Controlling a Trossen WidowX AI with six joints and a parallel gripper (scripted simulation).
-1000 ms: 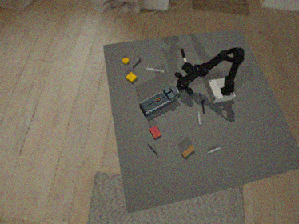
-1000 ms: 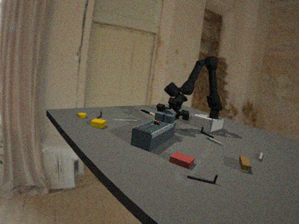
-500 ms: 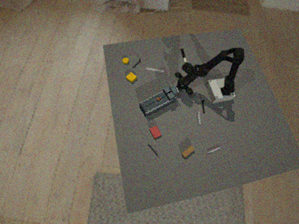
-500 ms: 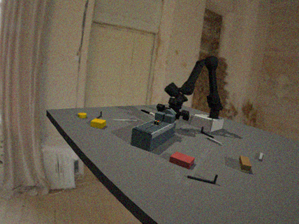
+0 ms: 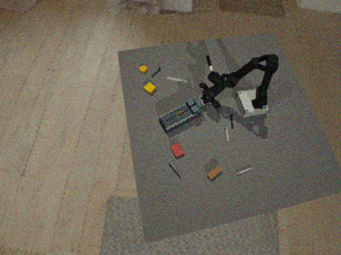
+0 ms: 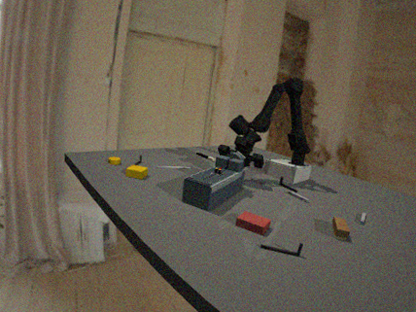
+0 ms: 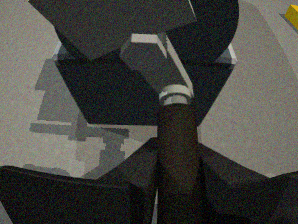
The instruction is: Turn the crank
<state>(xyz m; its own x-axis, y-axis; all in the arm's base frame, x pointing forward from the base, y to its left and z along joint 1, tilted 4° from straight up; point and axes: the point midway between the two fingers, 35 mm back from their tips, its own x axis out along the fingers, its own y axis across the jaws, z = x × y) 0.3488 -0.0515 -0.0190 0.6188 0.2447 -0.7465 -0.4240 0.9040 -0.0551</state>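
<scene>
Now: the dark handle 20 mm behind my gripper tip, 10 mm to the right of it and 30 mm above it. Also, from my gripper tip: red pointer (130 mm ahead, 80 mm to the left, 40 mm above); yellow block (320 mm ahead, 150 mm to the right, 20 mm below); red block (180 mm ahead, 300 mm to the left, 30 mm below).
</scene>
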